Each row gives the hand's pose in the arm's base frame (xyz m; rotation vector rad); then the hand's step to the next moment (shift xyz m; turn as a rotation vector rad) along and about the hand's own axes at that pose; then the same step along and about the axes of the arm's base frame.
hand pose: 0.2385 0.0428 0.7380 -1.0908 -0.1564 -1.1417
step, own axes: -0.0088 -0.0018 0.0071 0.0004 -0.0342 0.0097
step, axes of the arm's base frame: -0.0026 0.0111 -0.0006 -0.0229 0.0073 0.0262
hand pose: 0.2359 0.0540 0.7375 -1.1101 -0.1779 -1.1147
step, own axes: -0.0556 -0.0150 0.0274 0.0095 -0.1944 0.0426
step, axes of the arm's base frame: -0.0281 0.0561 -0.0113 -0.1313 0.0273 0.1474
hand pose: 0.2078 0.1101 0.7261 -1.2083 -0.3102 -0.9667
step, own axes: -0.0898 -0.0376 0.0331 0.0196 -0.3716 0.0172
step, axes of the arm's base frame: -0.0720 0.0696 -0.0236 -0.2678 -0.0055 0.2589
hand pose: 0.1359 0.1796 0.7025 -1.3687 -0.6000 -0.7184
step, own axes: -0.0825 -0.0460 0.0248 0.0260 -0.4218 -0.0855
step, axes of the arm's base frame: -0.0880 0.0309 -0.0289 -0.3045 -0.1109 0.2844
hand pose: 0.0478 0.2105 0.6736 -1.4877 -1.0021 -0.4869
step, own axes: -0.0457 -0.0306 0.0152 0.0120 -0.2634 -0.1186
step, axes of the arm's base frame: -0.0530 -0.0022 -0.0210 -0.1763 -0.1324 0.1870
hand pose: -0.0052 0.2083 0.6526 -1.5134 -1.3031 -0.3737
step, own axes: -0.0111 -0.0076 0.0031 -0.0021 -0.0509 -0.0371
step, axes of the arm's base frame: -0.0116 -0.0044 -0.0060 -0.0303 -0.0398 0.0383
